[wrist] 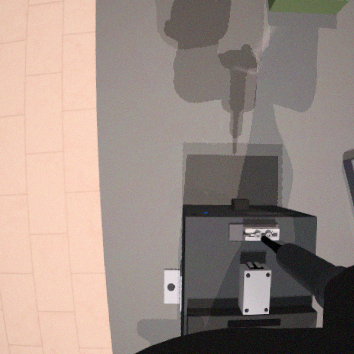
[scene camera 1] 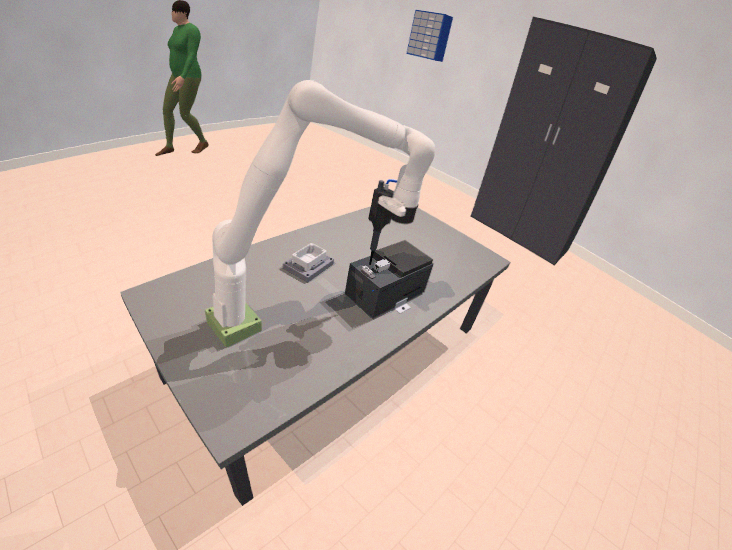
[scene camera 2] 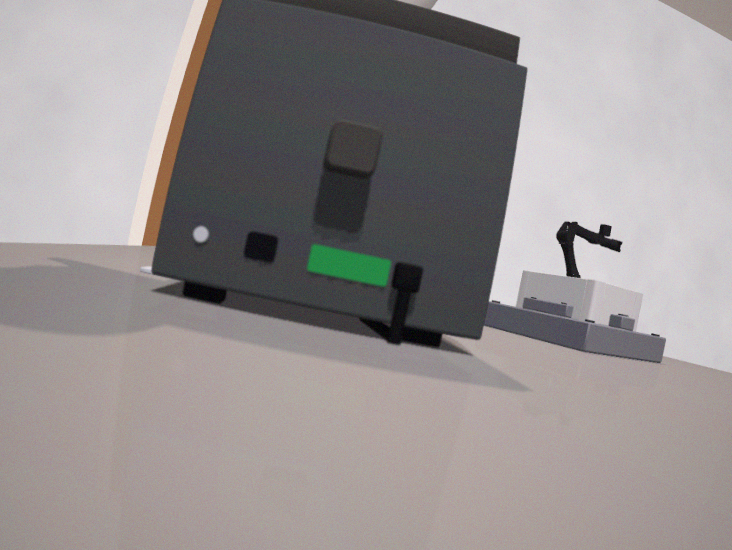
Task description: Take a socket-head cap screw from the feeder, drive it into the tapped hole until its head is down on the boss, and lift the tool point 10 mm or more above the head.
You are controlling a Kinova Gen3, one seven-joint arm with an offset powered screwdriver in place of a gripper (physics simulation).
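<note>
The screw feeder (scene camera 1: 390,289) (scene camera 2: 426,177) (wrist: 210,260) is a dark box on the table. On its top sits a small bright block (scene camera 1: 368,271) (wrist: 248,237) with two round screw seats. My screwdriver (scene camera 1: 371,263) (wrist: 263,238) points down; its tip is at or just above this block, over the right-hand seat in the wrist view. Whether a screw is on the tip is too small to tell. A light grey open housing (scene camera 1: 301,259) (scene camera 2: 612,298) sits on a dark fixture plate (scene camera 1: 307,276) (scene camera 2: 532,328), apart from the tool. The tapped hole and its boss cannot be made out.
A white block (scene camera 1: 382,265) (wrist: 256,295) stands on the feeder close to the tip. A raised dark cover (scene camera 1: 408,256) is behind it. A white tab (scene camera 1: 402,307) (wrist: 171,276) lies beside the feeder. The green base (scene camera 1: 236,334) (wrist: 305,5) carries the arm. A person (scene camera 1: 184,53) is beyond the table.
</note>
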